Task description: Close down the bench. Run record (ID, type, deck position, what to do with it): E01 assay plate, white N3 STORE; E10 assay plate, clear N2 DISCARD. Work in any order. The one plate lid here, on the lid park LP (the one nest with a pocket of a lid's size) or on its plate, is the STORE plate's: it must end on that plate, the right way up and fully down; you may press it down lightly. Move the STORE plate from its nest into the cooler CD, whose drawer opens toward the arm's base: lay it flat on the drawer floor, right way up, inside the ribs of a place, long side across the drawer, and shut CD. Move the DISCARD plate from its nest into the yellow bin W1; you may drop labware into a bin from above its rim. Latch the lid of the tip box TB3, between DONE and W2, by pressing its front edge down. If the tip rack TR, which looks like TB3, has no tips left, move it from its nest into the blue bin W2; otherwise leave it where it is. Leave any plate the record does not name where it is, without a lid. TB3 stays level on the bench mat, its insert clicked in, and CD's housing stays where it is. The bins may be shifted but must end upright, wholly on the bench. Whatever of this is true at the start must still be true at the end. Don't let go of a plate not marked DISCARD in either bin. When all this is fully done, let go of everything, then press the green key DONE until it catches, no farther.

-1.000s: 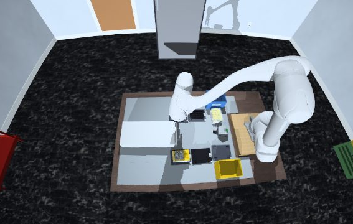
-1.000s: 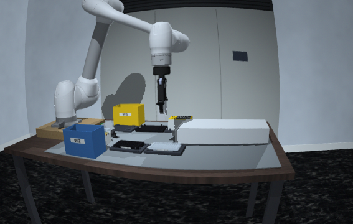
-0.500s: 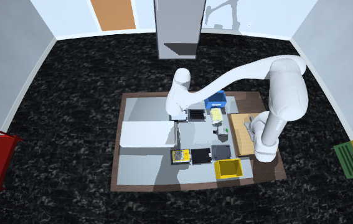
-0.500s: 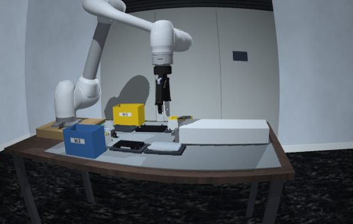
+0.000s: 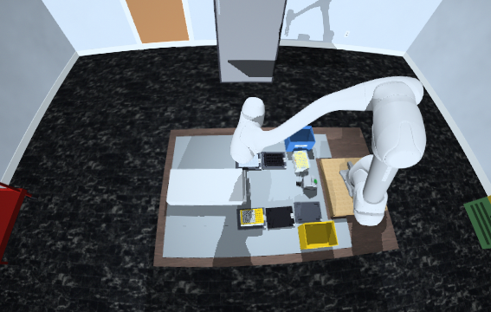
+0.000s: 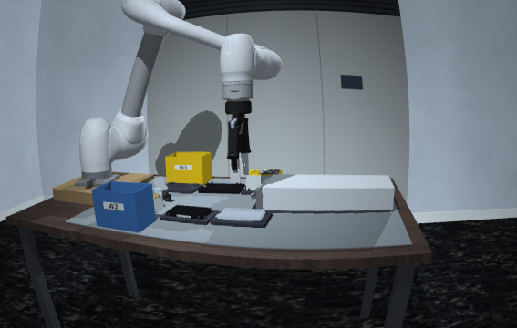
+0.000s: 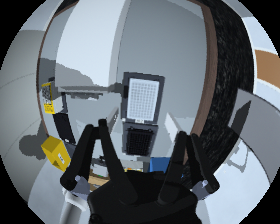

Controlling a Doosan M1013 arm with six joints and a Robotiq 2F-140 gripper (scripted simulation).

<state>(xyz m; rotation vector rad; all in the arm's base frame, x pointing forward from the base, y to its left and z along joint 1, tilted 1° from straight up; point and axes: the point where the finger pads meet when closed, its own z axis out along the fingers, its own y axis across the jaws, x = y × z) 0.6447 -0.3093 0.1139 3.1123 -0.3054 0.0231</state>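
Right now the pale plate is 13 cm below my hand. The rest, counted from my hand: black plate 17 cm behind, 3 cm to the left, 13 cm below; then white well plate 14 cm ahead, 16 cm to the left, 13 cm below; then grey plate lid 14 cm ahead, 16 cm to the left, 12 cm below.
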